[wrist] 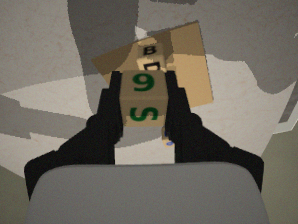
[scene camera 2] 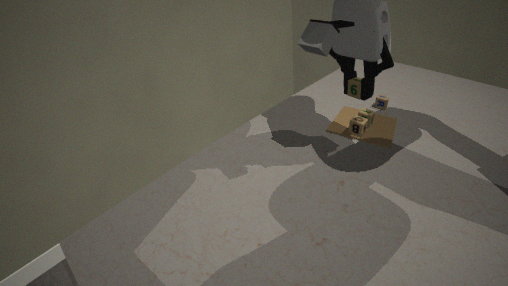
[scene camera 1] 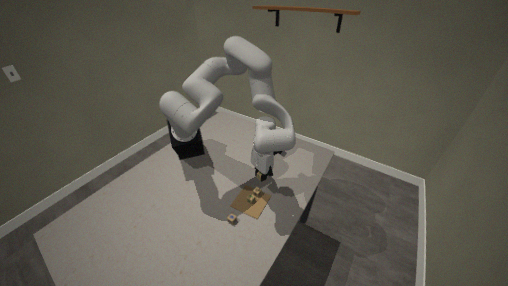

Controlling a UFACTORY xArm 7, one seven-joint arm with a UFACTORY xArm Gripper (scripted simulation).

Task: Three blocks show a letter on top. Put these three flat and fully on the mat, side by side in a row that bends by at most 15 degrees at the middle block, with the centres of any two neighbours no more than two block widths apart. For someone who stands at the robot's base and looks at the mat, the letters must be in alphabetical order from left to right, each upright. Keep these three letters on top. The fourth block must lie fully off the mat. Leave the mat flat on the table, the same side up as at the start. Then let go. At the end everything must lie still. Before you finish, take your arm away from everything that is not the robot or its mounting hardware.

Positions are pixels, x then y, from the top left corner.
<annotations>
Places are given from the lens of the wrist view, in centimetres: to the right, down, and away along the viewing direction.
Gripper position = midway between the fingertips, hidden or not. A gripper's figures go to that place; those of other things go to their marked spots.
my gripper (wrist: 143, 85): 0, -2, 14
wooden block (wrist: 143, 97): 0, -1, 11
</annotations>
